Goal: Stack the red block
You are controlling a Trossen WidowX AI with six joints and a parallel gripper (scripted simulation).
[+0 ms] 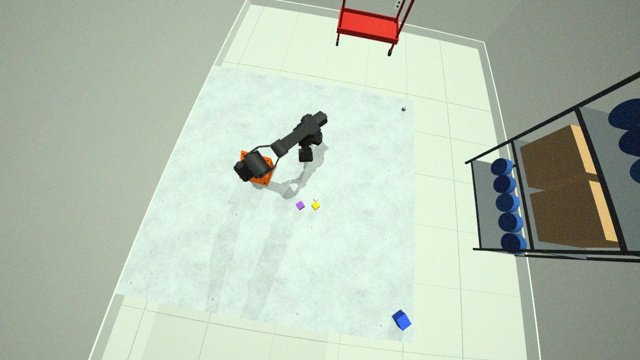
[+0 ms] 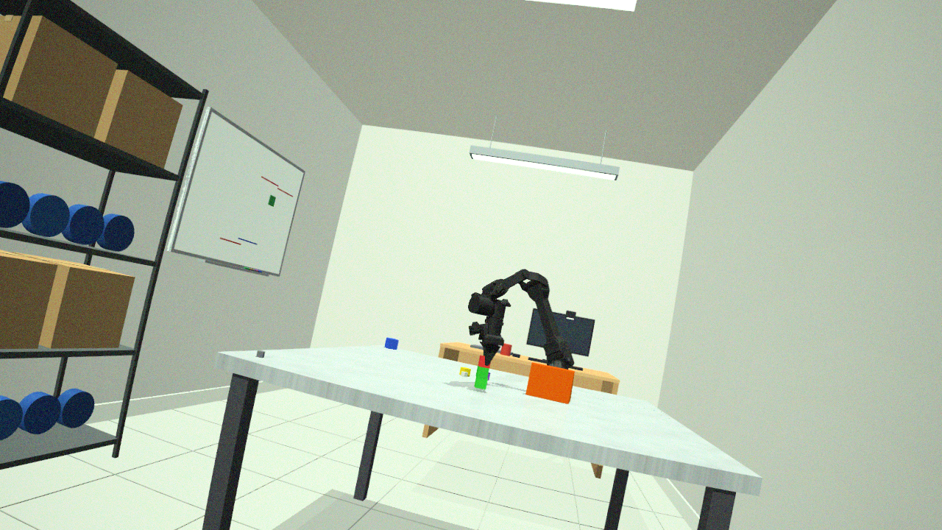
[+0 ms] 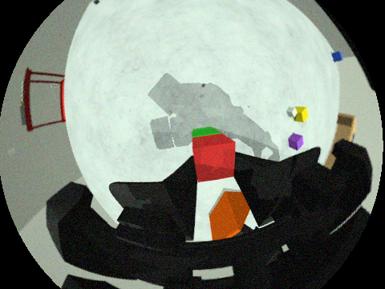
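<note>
Now: gripper tip 10 mm short of the red block and 10 mm below it. From my gripper tip the other things lie so: yellow cube: 90 mm ahead, 260 mm to the right, 60 mm below; then purple cube: 10 mm ahead, 270 mm to the right, 60 mm below; then blue cube: 500 mm ahead, 710 mm to the right, 50 mm below.
</note>
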